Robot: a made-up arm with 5 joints.
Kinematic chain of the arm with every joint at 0, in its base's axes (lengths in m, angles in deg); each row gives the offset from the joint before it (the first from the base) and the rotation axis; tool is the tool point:
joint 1: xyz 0 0 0.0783 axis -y
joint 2: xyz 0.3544 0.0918 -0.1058 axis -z
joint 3: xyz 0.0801 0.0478 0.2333 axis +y
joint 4: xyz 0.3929 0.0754 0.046 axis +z
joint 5: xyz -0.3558 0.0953 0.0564 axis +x
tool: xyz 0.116 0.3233 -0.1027
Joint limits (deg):
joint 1: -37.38..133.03
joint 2: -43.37..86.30
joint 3: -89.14..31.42
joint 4: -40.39..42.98
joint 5: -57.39..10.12
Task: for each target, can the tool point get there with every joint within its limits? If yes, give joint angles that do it. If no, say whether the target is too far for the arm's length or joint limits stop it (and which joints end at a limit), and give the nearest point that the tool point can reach.
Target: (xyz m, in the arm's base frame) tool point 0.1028 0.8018 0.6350
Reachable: yes | joints 47.72 -22.48 -26.70 -24.77 2.55
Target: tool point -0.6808 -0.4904 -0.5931
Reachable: no: joint limits stop it (at a limit: joint 1, joint 2, joint 3, joint 4, joint 5) | nearest point -0.4776 -0.2083 0.2722 | short by 0.933 m
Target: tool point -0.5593 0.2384 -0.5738
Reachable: no: joint limits stop it (at a limit: joint 1, joint 2, joint 3, joint 4, joint 5) | nearest point -0.4237 0.5534 -0.3738 | short by 0.397 m
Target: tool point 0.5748 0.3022 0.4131
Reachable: yes | joints 28.15 13.69 -39.34 22.92 -41.52
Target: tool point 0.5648 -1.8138 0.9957
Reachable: no: too far | nearest point 0.5274 -0.4413 0.9350 | short by 1.374 m
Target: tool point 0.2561 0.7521 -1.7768
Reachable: no: too far | nearest point 0.5921 0.4636 -0.6351 | short by 1.225 m
